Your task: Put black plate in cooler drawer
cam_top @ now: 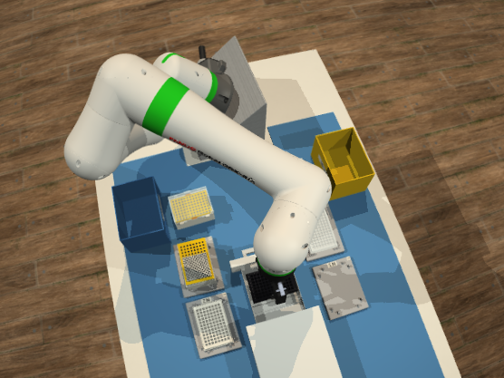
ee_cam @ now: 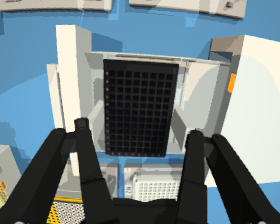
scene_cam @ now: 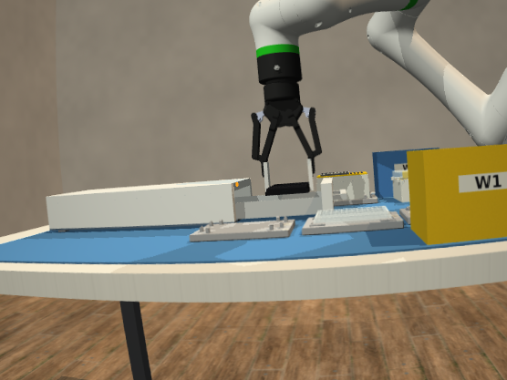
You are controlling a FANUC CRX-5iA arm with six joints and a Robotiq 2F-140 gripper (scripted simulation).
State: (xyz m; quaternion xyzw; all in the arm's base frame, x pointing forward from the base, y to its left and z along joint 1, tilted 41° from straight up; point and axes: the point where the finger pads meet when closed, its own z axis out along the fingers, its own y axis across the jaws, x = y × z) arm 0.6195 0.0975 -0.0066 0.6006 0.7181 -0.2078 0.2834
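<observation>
Right now my hand is 40 mm short of the drawer and 50 mm above it. The rest, counted from my hand: black plate: 20 mm below; then cooler CD: 170 mm ahead, 20 mm to the left, 50 mm below; then yellow tip box: 100 mm behind, 210 mm to the right, 20 mm below.
</observation>
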